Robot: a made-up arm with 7 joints.
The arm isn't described. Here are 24 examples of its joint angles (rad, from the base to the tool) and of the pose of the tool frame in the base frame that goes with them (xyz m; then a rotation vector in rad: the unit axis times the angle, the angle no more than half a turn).
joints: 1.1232 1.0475 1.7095 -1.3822 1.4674 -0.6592 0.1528
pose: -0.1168 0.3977 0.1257 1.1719 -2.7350 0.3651
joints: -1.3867 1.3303 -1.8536 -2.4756 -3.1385 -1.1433 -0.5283
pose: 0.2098 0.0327 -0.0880 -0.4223 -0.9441 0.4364
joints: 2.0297 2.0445 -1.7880 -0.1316 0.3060 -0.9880 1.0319
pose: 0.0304 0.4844 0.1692 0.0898 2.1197 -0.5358
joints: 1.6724 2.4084 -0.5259 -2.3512 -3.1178 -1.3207 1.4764
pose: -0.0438 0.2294 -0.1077 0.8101 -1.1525 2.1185
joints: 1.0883 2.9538 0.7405 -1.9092 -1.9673 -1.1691 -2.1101
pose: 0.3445 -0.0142 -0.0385 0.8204 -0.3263 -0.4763
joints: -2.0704 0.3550 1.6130 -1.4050 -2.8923 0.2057 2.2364
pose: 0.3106 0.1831 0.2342 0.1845 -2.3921 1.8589
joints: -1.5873 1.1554 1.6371 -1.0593 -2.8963 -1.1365 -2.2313
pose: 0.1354 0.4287 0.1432 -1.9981 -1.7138 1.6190
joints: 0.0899 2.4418 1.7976 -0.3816 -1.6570 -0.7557 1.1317
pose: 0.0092 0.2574 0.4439 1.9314 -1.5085 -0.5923
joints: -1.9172 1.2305 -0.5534 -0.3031 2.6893 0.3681 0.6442
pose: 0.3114 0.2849 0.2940 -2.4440 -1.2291 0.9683
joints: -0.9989 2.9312 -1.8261 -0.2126 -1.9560 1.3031 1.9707
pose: -0.3491 0.2248 0.3040 2.5546 1.0949 -1.0830
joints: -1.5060 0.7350 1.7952 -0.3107 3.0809 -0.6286 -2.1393
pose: 0.4417 0.2593 0.0460 -1.7686 -0.7814 1.8309
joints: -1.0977 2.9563 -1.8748 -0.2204 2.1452 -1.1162 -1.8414
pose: -0.3758 0.2277 0.2679 -2.5959 -1.5252 -0.2688
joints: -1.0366 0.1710 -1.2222 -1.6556 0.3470 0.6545 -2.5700
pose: 0.2565 -0.2576 -0.1457 -1.1350 0.6316 1.5621
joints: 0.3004 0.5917 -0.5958 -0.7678 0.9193 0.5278 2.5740
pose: -0.0070 0.1884 -0.4594 0.2730 0.0351 2.7966
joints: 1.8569 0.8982 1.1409 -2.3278 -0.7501 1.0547 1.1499
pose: -0.0503 0.2572 0.0100 1.8421 -0.7014 -0.1797
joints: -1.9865 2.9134 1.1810 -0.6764 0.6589 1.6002 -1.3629
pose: -0.4605 0.1825 -0.0826 1.4669 -2.0185 1.0445
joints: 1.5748 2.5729 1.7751 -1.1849 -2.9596 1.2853 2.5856
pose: 0.4203 0.1507 0.1029 -0.5996 1.7889 1.8703
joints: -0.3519 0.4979 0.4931 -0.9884 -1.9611 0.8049 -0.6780
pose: 0.3125 0.2620 -0.2509 1.9581 0.8692 -0.9529
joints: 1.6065 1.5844 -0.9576 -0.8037 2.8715 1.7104 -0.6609
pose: -0.2911 0.3963 0.0476 -0.3806 1.2459 1.5960
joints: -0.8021 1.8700 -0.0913 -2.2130 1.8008 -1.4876 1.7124
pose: 0.1799 0.1113 0.1934 2.8753 0.9119 0.7897
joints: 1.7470 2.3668 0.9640 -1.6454 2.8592 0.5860 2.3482
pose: 0.2891 0.2331 -0.1298 -0.3134 0.7656 2.8015
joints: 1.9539 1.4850 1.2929 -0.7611 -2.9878 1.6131 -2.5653
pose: -0.0640 0.4708 0.1459 0.4429 -1.0424 -1.1283
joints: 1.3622 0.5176 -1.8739 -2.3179 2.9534 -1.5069 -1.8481
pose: -0.1938 -0.1758 -0.0374 -0.5563 1.1040 0.2281
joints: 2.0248 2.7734 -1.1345 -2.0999 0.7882 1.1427 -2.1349
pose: -0.0415 0.3068 0.0127 2.1539 -1.1641 0.6918
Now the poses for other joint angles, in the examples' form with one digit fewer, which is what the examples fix.
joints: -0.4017 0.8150 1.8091 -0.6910 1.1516 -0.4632 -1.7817
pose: 0.106 0.445 -0.204 1.419 -0.766 1.512
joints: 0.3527 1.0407 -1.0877 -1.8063 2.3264 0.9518 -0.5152
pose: -0.007 0.115 -0.347 -1.345 0.530 0.167
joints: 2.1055 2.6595 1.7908 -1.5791 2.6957 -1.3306 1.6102
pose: 0.369 0.109 -0.123 2.129 1.150 -1.920
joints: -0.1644 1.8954 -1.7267 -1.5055 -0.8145 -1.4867 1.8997
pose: 0.003 0.392 -0.138 -0.893 0.837 -0.228
